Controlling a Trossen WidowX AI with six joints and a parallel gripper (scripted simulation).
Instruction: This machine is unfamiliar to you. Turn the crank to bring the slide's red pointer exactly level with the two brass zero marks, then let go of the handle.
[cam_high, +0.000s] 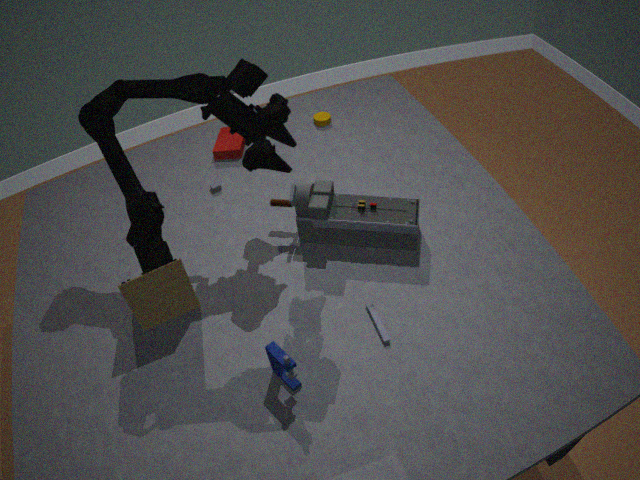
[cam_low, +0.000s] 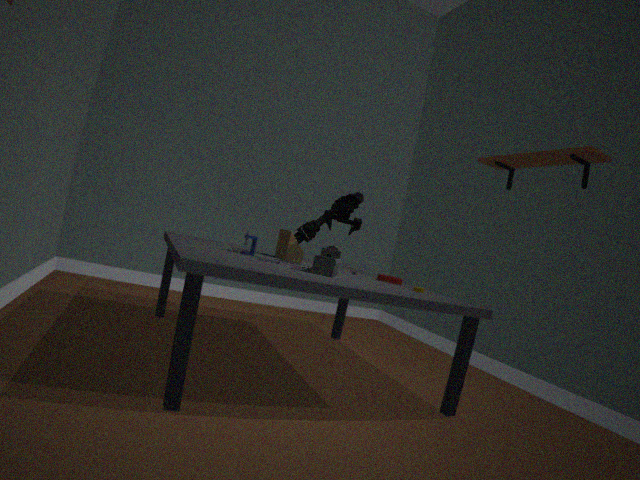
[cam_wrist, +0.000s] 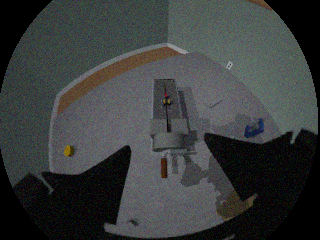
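Right now the brown crank handle is 130 mm below my gripper tip, 40 mm behind it and 20 mm to the left of it. Round my gripper tip: grey bar: 320 mm to the right, 190 mm below, 40 mm ahead; then red pointer: 140 mm ahead, 110 mm below, 100 mm to the right; then small grey block: 220 mm to the left, 190 mm below, 160 mm behind.
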